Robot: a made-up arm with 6 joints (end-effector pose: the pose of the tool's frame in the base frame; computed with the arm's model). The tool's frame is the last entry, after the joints. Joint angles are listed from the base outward.
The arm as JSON. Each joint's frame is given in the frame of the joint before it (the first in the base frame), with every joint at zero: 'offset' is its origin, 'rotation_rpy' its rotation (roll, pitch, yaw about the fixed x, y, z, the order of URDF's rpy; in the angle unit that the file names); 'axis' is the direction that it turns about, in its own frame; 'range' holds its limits. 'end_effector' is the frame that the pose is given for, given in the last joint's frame.
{
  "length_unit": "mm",
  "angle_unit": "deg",
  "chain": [
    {
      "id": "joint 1",
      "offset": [
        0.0,
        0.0,
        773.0
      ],
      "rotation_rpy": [
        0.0,
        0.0,
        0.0
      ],
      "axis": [
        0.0,
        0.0,
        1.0
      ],
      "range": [
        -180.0,
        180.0
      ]
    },
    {
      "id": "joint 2",
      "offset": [
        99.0,
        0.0,
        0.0
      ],
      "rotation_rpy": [
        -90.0,
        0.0,
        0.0
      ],
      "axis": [
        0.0,
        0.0,
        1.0
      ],
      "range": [
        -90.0,
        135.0
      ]
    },
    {
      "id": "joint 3",
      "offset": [
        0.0,
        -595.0,
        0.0
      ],
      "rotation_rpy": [
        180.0,
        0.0,
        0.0
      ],
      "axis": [
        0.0,
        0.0,
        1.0
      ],
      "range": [
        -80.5,
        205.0
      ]
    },
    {
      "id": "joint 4",
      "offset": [
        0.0,
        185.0,
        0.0
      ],
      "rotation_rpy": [
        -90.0,
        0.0,
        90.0
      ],
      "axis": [
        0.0,
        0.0,
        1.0
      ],
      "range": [
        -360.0,
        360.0
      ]
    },
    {
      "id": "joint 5",
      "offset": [
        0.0,
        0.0,
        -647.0
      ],
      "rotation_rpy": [
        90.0,
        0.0,
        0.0
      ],
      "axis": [
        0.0,
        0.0,
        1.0
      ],
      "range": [
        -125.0,
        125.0
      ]
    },
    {
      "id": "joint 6",
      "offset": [
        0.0,
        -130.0,
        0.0
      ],
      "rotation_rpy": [
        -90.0,
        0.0,
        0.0
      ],
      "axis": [
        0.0,
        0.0,
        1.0
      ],
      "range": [
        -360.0,
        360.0
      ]
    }
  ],
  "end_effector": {
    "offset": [
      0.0,
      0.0,
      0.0
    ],
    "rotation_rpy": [
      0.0,
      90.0,
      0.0
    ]
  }
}
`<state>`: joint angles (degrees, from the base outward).
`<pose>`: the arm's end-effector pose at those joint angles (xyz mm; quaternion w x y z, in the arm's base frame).
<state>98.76 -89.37 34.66 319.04 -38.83 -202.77</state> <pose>102.1 -1013.3 1330.6 0.5419 -0.0810 -0.8076 -0.2181</pose>
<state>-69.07 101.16 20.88 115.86 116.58 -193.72</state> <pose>424.4 -816.8 100.1 0.1149 -0.8834 -0.4263 -0.1569</pose>
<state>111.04 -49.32 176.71 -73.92 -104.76 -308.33</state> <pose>127.9 -669.0 614.8 0.1938 0.1780 -0.9647 -0.0128</pose>
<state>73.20 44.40 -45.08 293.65 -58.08 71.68</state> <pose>94.7 663.5 483.7 0.1908 -0.2072 0.7656 0.5783</pose>
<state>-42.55 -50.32 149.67 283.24 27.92 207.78</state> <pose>-781.8 637.2 705.5 0.1963 -0.1225 0.5084 0.8294</pose>
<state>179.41 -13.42 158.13 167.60 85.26 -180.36</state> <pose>698.0 -35.0 1390.6 0.0830 -0.6792 0.0683 -0.7260</pose>
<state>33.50 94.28 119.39 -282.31 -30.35 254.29</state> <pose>1125.5 668.0 1205.6 0.9326 0.3337 -0.1201 0.0670</pose>
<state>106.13 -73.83 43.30 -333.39 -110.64 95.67</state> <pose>278.6 -767.2 1439.0 0.5790 -0.4903 -0.4541 0.4671</pose>
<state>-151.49 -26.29 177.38 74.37 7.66 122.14</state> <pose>710.0 366.7 821.3 0.9388 -0.2044 0.1843 0.2071</pose>
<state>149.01 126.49 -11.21 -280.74 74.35 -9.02</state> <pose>-246.0 4.3 -194.0 0.3874 0.3743 -0.3394 -0.7711</pose>
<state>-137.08 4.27 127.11 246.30 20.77 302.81</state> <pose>273.9 312.4 1921.8 0.7260 0.0645 -0.5592 0.3951</pose>
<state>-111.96 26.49 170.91 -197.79 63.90 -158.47</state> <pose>127.1 219.7 1655.2 0.4337 -0.6427 -0.2191 -0.5924</pose>
